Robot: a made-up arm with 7 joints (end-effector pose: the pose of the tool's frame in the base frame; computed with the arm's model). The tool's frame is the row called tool.
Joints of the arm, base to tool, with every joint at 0 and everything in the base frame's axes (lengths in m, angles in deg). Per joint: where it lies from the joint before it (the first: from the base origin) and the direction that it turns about. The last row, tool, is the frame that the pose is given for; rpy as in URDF.
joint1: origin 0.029 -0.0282 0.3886 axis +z
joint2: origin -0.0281 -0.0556 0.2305 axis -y
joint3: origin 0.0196 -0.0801 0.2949 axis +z
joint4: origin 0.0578 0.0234 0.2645 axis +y
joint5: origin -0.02 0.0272 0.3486 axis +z
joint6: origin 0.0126 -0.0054 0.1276 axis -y
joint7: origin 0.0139 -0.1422 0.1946 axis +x
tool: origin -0.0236 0.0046 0.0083 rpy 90 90 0
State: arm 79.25 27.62 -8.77 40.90 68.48 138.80 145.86
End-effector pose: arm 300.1 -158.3 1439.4 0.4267 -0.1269 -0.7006 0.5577
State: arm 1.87 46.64 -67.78 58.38 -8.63 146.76 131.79
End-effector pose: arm -567.9 -454.3 1211.8 0.4554 0.1317 0.5428 0.6933
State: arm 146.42 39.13 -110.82 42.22 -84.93 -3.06 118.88
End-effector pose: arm 1005.5 -78.5 1471.1 -0.8470 -0.3248 0.3207 0.2725
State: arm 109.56 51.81 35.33 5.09 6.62 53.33 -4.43
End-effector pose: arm 572.1 -804.3 1371.0 0.2088 0.4457 0.8127 0.3119
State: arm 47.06 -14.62 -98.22 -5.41 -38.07 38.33 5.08
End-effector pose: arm 203.0 254.3 1733.0 0.6243 -0.2789 -0.6400 0.3506
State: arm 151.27 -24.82 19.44 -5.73 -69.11 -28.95 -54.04
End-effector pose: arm -210.4 401.4 1732.3 -0.3522 0.1425 -0.0506 0.9236
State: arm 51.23 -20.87 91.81 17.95 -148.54 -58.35 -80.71
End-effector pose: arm 339.7 156.8 1751.8 -0.4000 0.2269 -0.7337 0.5002
